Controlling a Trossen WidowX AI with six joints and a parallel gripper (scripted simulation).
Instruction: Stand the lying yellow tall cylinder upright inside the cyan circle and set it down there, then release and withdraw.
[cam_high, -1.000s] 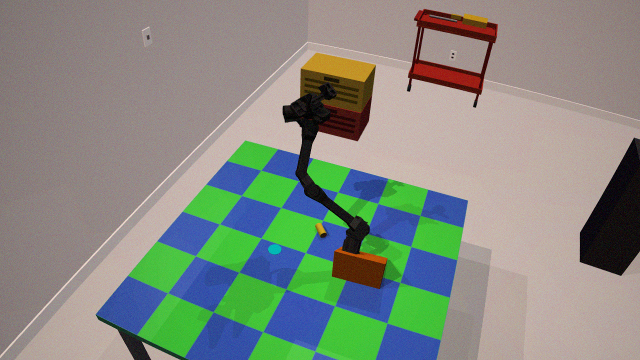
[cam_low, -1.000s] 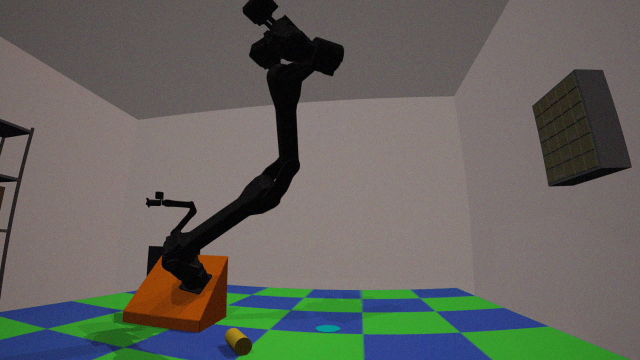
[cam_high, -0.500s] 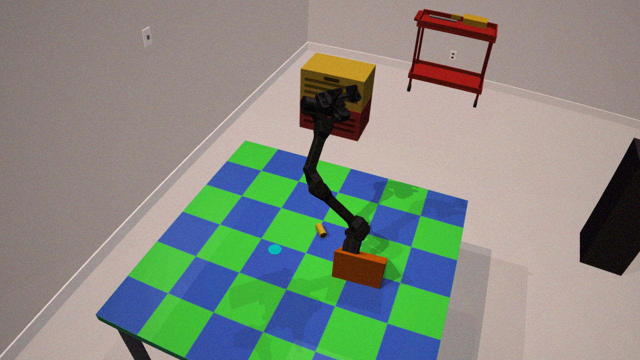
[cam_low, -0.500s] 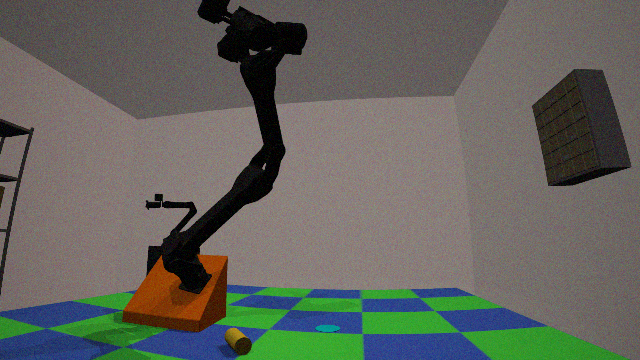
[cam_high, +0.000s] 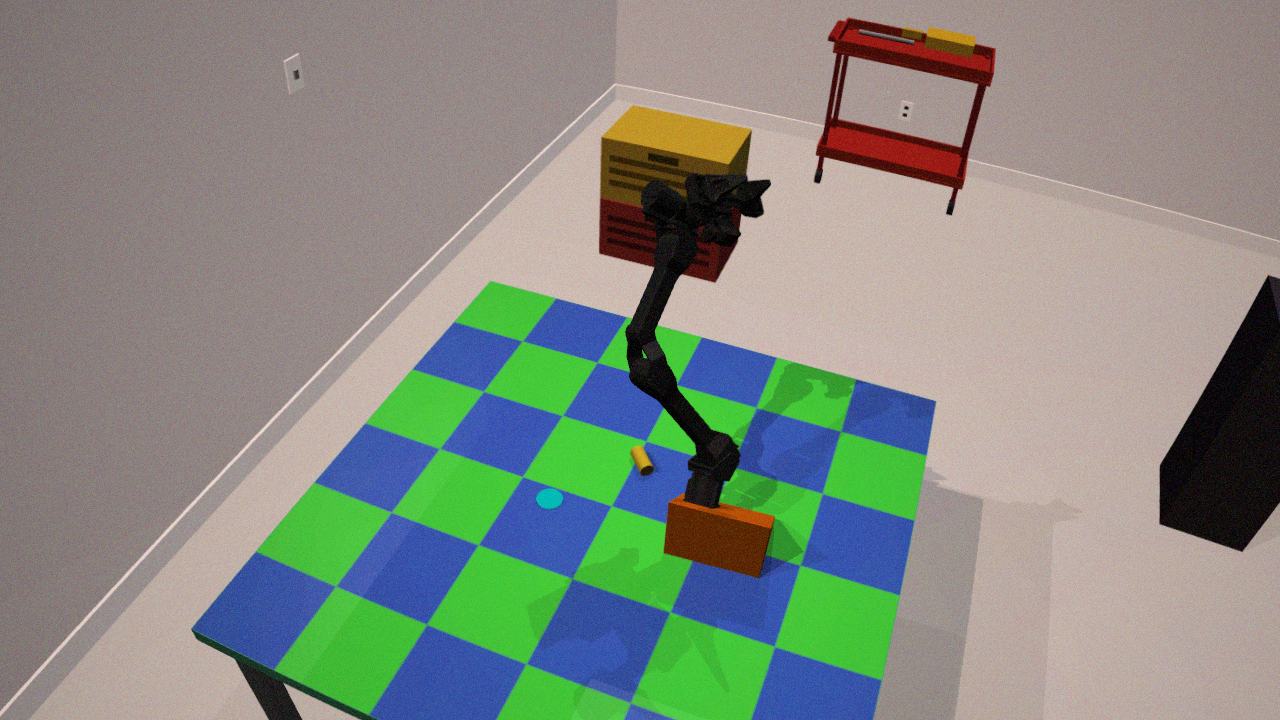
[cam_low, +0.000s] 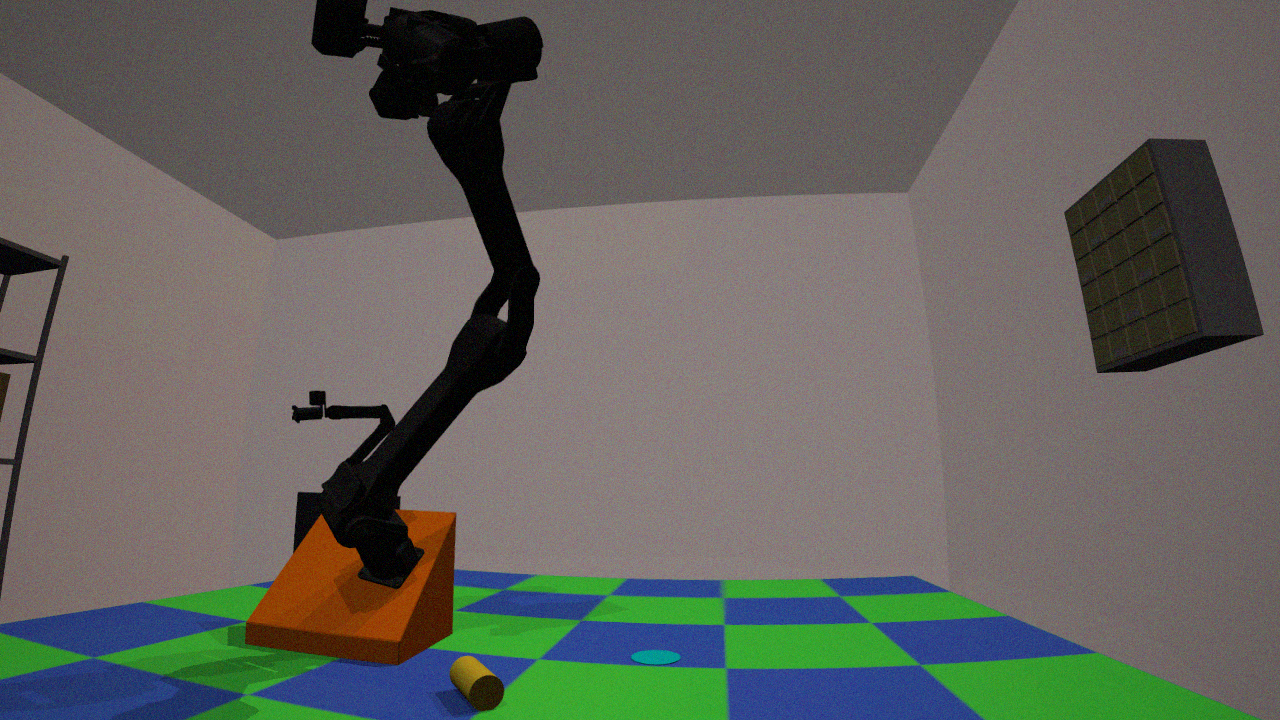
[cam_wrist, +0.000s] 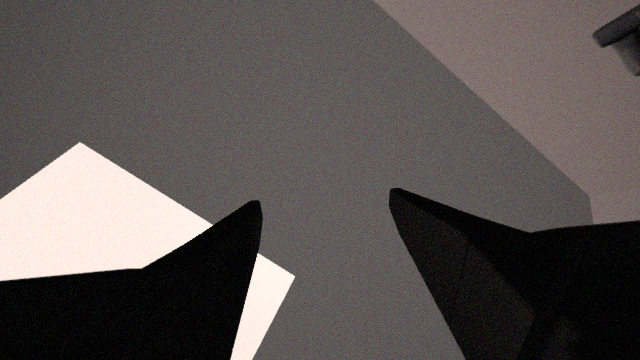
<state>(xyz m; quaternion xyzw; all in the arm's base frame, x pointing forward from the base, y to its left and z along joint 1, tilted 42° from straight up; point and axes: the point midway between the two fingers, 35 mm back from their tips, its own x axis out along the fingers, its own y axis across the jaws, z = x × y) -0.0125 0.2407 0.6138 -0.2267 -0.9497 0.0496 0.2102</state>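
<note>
Right now the yellow tall cylinder is 720 mm below my gripper tip, 150 mm ahead of it and 100 mm to the left of it. The rest, counted from my gripper tip: cyan circle: 740 mm below, 290 mm to the left, 290 mm ahead.
</note>
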